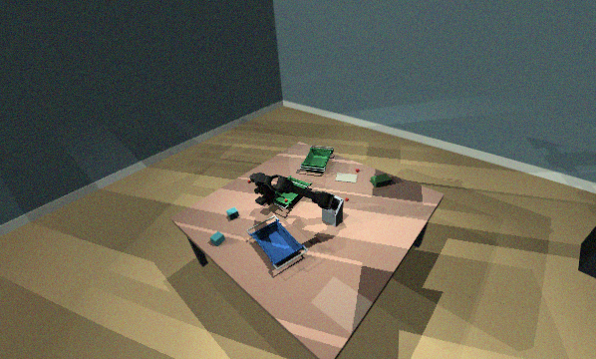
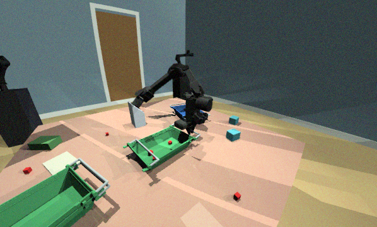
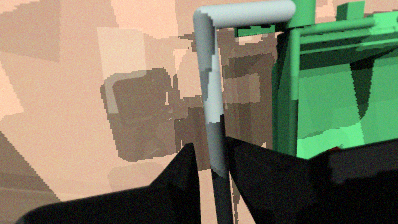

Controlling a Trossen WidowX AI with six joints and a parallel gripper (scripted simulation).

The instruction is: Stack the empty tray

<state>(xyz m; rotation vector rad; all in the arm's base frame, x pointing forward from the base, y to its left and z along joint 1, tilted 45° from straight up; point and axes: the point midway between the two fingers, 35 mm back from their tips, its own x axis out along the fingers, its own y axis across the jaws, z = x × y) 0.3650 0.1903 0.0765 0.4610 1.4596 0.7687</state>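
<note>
Right now my gripper tip is 270 mm past the blue tray, 180 mm to the right of it and 10 mm below it. Round my gripper tip: green block 700 mm to the right, 390 mm behind, 20 mm below; white sheet 590 mm to the right, 170 mm behind, 40 mm below.
</note>
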